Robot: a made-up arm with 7 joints.
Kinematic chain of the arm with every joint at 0, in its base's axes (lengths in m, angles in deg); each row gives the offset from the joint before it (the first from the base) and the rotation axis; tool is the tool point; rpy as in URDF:
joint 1: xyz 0 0 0.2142 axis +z
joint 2: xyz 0 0 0 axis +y
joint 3: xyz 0 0 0.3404 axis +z
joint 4: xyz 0.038 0 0 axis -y
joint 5: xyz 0.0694 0 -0.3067 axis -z
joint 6: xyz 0 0 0 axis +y
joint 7: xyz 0.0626 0 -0.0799 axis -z
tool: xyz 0 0 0 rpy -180 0 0
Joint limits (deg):
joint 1: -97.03..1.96
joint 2: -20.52..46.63
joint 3: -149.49..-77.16
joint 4: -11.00..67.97
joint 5: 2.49..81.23
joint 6: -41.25..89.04
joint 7: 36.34..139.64
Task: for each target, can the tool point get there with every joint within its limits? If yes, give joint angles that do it. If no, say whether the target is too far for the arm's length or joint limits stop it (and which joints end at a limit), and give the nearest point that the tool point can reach.
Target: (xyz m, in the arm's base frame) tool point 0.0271 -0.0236 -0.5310
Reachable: no: joint limits stop it (at a limit: joint 1, joint 2, joint 3) | nearest point -0.0676 -0.0455 0.1149 | short by 0.653 m
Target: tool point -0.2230 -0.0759 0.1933
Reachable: yes | joints -75.17 -11.85 -86.84 18.66 51.71 37.16 95.16
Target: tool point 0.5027 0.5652 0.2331
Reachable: no: joint limits stop it (at a limit: joint 1, joint 2, joint 3, joint 5, joint 6) | nearest point -0.0415 0.4069 0.2853 | short by 0.569 m
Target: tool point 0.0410 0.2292 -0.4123
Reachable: no: joint limits stop it (at a limit: joint 1, joint 2, joint 3) | nearest point -0.0439 0.1615 0.1133 | short by 0.537 m
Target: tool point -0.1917 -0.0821 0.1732
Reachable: yes | joints -62.73 -12.43 -92.86 13.81 63.08 29.86 46.49
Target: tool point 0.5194 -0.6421 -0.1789
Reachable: no: too far | nearest point 0.2796 -0.3676 0.2499 | short by 0.563 m
